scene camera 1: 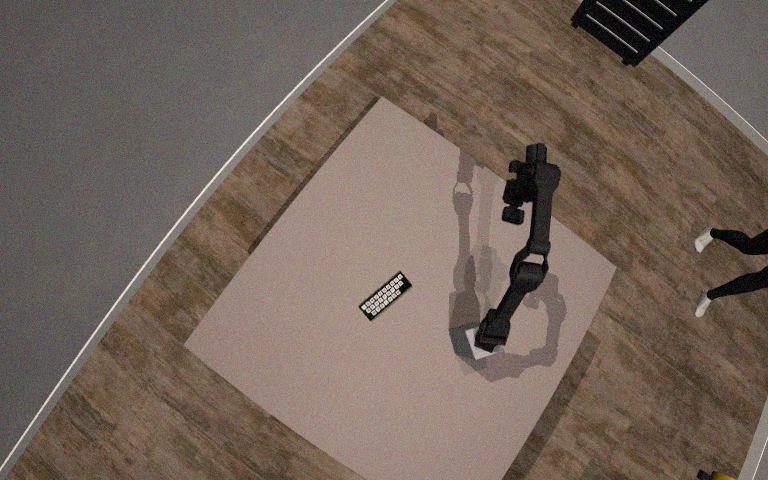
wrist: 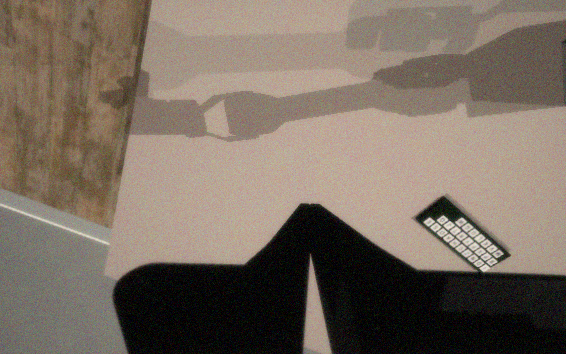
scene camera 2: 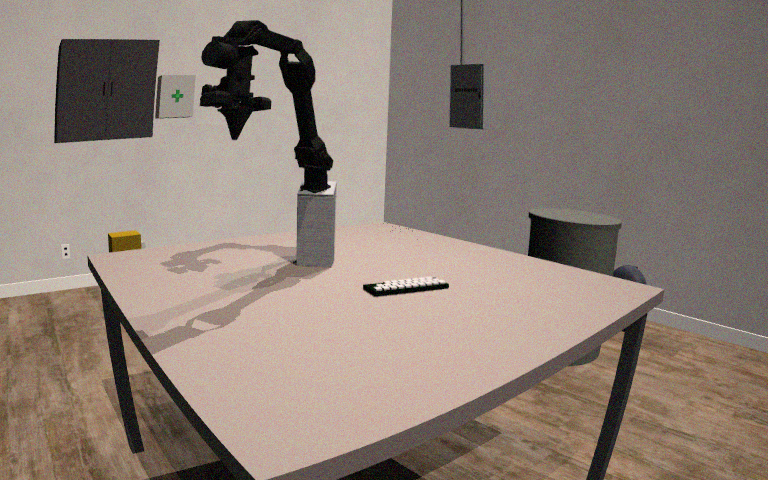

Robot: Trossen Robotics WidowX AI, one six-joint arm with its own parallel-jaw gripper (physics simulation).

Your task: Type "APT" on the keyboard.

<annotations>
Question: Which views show my gripper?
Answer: Scene camera 1, the wrist view and scene camera 2: all of them.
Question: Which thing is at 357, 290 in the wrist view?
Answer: My gripper.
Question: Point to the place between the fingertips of my gripper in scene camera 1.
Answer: At 503, 198
</annotations>
